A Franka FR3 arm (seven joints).
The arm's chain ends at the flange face. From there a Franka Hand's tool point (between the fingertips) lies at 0.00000 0.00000 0.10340 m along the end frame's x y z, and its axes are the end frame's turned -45 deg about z.
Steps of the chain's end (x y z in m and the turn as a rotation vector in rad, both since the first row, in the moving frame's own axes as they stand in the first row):
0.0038 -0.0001 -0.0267 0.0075 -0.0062 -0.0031
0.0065 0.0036 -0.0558 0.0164 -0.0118 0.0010
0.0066 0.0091 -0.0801 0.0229 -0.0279 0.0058
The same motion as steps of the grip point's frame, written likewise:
0.0029 0.0016 -0.0267 0.0097 0.0009 -0.0031
0.0024 0.0051 -0.0558 0.0199 0.0033 0.0010
-0.0021 0.0074 -0.0802 0.0359 -0.0035 0.0058

